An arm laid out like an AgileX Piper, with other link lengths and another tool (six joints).
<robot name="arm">
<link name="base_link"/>
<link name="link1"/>
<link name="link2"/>
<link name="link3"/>
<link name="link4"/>
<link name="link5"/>
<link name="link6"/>
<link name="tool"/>
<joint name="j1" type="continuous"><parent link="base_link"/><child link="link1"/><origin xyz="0.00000 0.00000 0.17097"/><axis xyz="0 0 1"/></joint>
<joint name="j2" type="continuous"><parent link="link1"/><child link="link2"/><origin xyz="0.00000 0.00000 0.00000"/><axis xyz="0 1 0"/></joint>
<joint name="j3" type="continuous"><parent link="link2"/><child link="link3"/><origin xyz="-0.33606 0.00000 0.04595"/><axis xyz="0 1 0"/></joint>
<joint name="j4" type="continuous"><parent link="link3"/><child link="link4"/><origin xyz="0.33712 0.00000 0.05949"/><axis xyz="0.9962 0 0.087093"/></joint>
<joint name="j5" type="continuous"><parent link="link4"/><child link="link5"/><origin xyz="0.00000 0.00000 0.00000"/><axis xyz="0 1 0"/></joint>
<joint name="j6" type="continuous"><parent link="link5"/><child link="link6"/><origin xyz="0.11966 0.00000 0.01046"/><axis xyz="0.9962 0 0.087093"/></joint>
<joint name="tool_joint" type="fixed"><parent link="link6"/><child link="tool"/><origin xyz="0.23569 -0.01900 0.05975" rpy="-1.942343 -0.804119 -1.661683"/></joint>
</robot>
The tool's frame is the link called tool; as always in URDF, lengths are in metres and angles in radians. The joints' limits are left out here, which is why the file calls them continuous.
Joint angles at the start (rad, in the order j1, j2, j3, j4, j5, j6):
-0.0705 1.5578 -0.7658 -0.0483 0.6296 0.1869
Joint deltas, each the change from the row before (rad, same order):
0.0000 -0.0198 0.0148 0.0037 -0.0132 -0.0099
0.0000 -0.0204 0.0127 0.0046 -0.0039 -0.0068
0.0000 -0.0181 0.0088 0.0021 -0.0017 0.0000
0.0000 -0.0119 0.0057 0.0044 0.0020 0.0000
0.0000 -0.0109 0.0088 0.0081 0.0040 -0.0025
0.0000 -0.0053 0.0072 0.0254 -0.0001 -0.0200
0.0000 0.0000 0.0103 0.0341 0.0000 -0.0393
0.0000 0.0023 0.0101 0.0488 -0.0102 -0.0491
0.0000 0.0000 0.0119 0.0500 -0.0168 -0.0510
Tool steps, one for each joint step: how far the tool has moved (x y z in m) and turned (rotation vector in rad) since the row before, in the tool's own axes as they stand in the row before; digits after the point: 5 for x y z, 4 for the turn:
0.00015 0.00020 -0.00453 0.0159 0.0112 -0.0016
-0.00097 0.00178 -0.00409 0.0108 0.0057 -0.0001
0.00011 0.00162 -0.00424 0.0094 0.0042 0.0045
-0.00104 0.00150 -0.00236 0.0048 -0.0012 0.0036
-0.00348 0.00252 -0.00031 0.0012 -0.0062 0.0013
-0.00595 -0.00093 -0.00022 0.0075 -0.0116 -0.0055
-0.00964 -0.00130 0.00273 0.0043 -0.0136 -0.0204
-0.00958 -0.00544 0.00104 0.0165 -0.0152 -0.0182
-0.00777 -0.00654 -0.00037 0.0225 -0.0097 -0.0155

